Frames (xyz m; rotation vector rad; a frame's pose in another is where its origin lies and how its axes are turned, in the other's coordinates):
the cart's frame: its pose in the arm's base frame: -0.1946 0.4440 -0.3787 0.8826 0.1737 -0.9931
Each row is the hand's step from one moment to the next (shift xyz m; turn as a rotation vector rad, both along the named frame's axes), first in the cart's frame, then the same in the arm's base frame.
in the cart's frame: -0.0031 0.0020 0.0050 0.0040 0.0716 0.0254
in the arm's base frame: -0.0014 -0.0011 0.0060 0.0523 -0.0035 0.0552
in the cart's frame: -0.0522 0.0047 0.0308 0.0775 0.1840 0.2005
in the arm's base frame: -0.0334 0.0133 0.0490 0.1384 -0.1497 0.1962
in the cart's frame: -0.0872 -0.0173 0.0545 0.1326 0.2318 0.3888
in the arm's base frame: -0.0764 0.0140 0.0696 0.1599 -0.3090 0.3185
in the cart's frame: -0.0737 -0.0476 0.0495 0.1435 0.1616 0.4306
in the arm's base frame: -0.0914 0.0014 0.0423 0.1003 -0.3630 0.3005
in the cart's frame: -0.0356 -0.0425 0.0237 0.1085 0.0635 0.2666
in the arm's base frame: -0.0595 -0.0039 0.0093 0.0444 -0.2465 0.1554
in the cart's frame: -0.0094 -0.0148 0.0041 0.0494 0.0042 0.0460
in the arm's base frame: -0.0180 -0.0003 -0.0010 0.0196 -0.0643 0.0076
